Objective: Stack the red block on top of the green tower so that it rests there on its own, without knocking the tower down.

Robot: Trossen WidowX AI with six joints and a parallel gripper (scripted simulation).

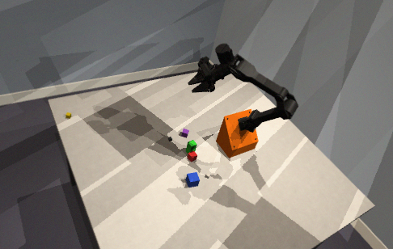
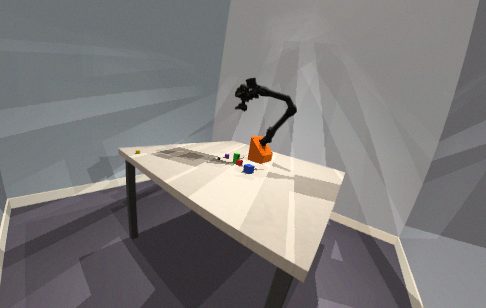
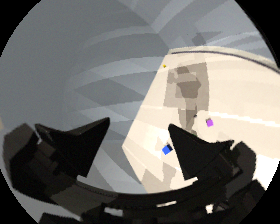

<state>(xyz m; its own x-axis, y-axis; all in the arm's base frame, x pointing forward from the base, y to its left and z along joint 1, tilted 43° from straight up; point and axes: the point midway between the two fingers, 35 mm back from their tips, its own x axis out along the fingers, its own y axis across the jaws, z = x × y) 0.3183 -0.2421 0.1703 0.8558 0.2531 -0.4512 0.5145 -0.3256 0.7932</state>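
My gripper tip is 400 mm above the red block, 70 mm to the right of it and 50 mm past it. From my gripper tip the other things lie so: blue block 390 mm below, 200 mm to the left, 20 mm ahead; then purple block 400 mm below, 100 mm behind, 90 mm to the right; then small grey cube 400 mm below, 80 mm to the right.
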